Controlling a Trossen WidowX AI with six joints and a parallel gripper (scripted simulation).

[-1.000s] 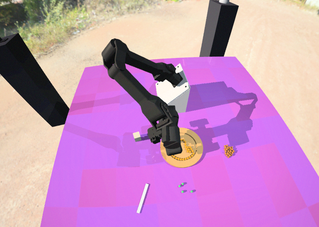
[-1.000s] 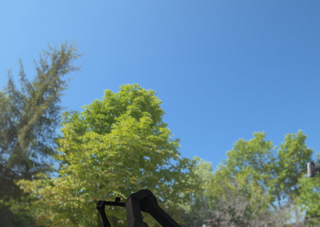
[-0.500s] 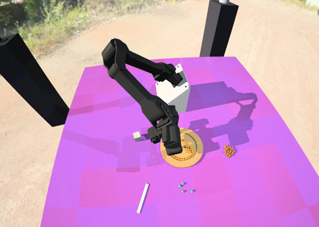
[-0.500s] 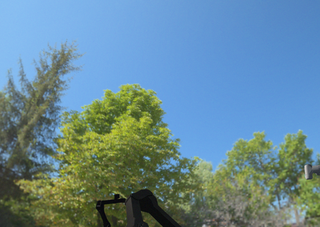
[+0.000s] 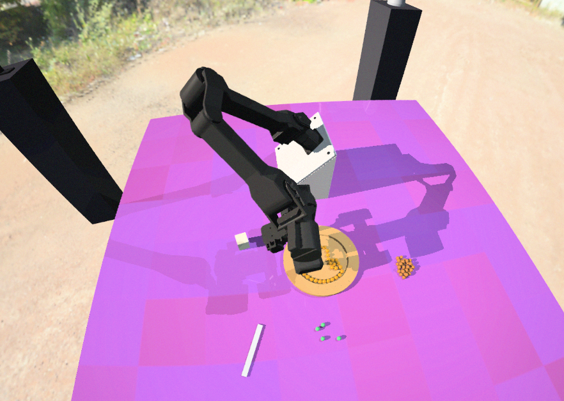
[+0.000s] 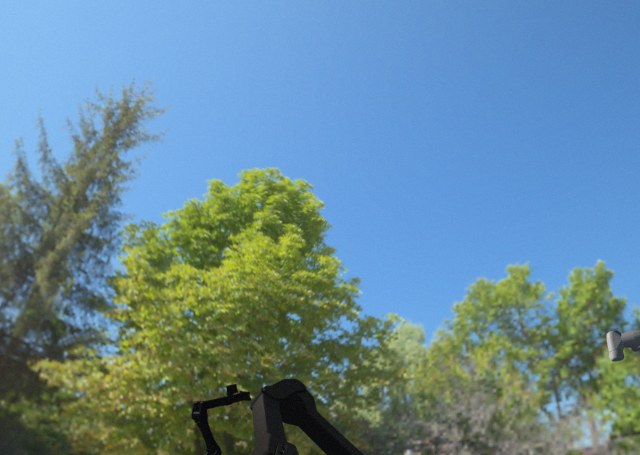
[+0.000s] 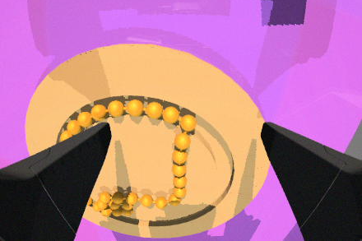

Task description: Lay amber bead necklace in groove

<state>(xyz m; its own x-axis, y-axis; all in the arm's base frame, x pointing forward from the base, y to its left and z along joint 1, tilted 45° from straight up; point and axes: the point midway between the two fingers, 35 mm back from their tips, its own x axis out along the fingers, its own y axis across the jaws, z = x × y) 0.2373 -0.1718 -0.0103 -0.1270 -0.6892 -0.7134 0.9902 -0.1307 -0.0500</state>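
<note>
My gripper tip is now 50 mm to the right of the round tan bead board, 40 mm short of it and 10 mm above it. Round my gripper tip: small cream cube: 140 mm to the right, 60 mm behind; white bar: 210 mm ahead, 170 mm to the right, 20 mm below.
</note>
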